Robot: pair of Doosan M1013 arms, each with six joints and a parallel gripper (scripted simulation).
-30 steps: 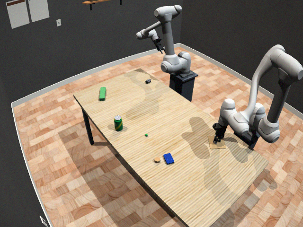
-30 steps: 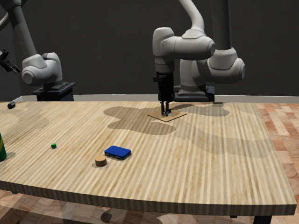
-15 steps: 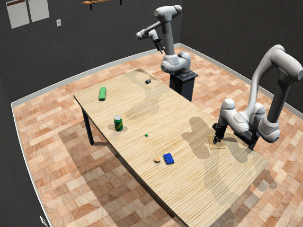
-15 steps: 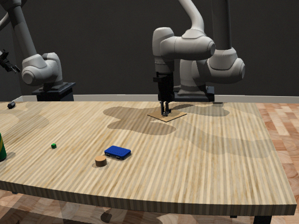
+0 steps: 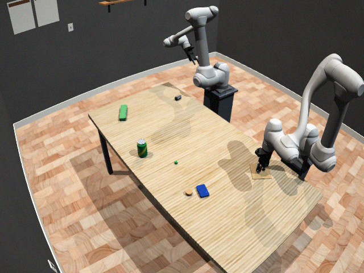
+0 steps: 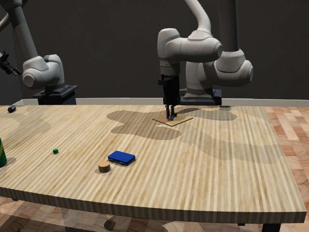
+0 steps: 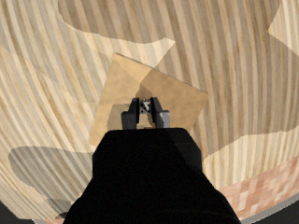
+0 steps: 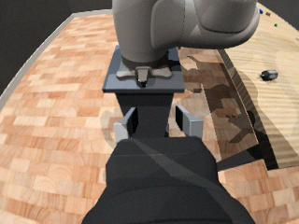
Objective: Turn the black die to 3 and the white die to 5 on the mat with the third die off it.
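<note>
My left hand is 20 mm above the white die. From my left hand the other things lie so: black die: 50 mm behind, 10 mm to the left, 20 mm below; blue case: 410 mm ahead, 60 mm to the right, 20 mm below; tan mat: 20 mm behind, 30 mm below.
</note>
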